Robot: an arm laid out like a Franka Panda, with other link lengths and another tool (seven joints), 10 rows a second.
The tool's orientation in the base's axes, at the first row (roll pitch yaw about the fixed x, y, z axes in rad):
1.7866, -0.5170, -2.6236
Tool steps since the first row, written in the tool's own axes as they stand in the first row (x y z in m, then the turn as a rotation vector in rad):
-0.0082, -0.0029, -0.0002, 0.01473, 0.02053, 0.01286
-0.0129, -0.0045, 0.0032, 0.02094, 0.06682, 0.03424
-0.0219, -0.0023, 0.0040, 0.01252, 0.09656, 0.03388
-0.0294, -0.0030, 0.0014, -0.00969, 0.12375, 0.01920
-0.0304, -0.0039, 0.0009, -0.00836, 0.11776, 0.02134
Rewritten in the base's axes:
0.0054, 0.0021, -0.0065, -0.01209, 0.01263, 0.02232
0.0065, 0.0062, -0.0108, -0.01458, 0.04666, 0.06072
0.0135, 0.0116, -0.0135, 0.00131, 0.06264, 0.08187
0.0205, 0.0125, -0.0173, 0.03506, 0.07206, 0.09672
0.0212, 0.0121, -0.0185, 0.03094, 0.07065, 0.09189

